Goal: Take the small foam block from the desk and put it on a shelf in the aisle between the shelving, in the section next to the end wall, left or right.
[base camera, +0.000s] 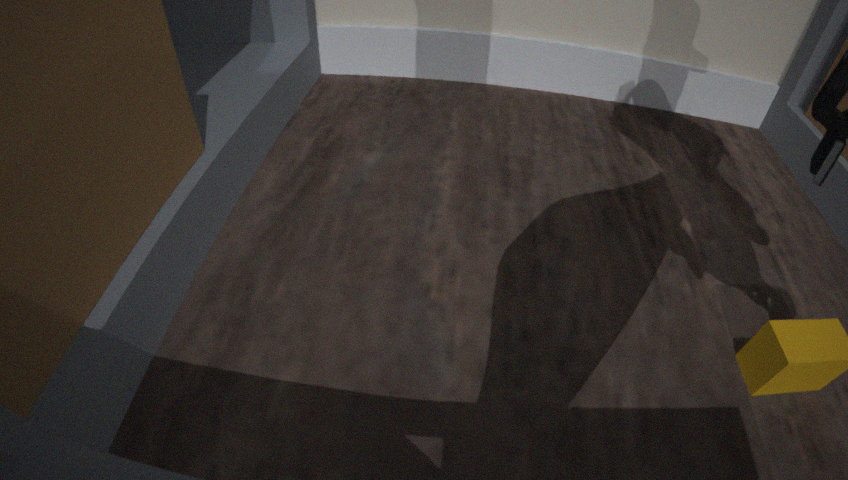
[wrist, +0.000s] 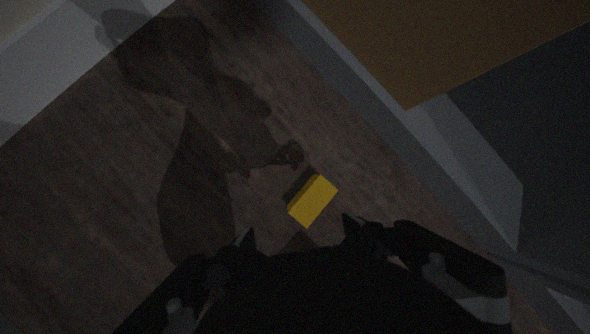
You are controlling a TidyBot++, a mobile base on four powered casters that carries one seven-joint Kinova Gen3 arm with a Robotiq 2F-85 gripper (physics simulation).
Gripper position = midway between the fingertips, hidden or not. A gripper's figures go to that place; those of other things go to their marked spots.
Labels:
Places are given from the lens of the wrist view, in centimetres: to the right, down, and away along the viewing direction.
my gripper (wrist: 299,230): 0, 6, 15
small yellow foam block (wrist: 312,198): 3, 6, 29

